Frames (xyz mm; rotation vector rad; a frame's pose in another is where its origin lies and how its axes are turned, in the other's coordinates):
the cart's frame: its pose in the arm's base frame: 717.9 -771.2 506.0 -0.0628 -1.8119 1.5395
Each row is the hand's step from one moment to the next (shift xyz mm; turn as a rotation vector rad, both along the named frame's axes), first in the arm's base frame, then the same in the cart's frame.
Working: the arm's base frame: its pose in the cart's frame: 638.1 949.0 -241.4 0.0628 1.8119 -1.5395

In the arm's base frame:
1: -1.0 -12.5 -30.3 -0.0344 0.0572 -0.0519
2: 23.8 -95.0 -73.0 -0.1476 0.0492 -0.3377
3: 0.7 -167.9 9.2 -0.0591 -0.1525 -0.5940
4: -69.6 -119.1 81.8 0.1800 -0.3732 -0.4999
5: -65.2 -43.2 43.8 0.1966 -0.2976 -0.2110
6: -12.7 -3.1 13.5 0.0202 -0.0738 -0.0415
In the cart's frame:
1: -20.4 23.2 11.0 0.0266 0.0751 -0.0284
2: -99.3 27.2 65.8 -0.0377 0.3676 0.0415
3: -76.9 -54.8 139.2 -0.3262 0.4975 0.1602
4: 33.5 -75.2 137.6 -0.5583 0.2561 0.2106
5: 48.0 -23.1 72.1 -0.3902 0.0195 0.1382
6: 14.4 -7.3 9.6 -0.0708 0.0072 0.0501

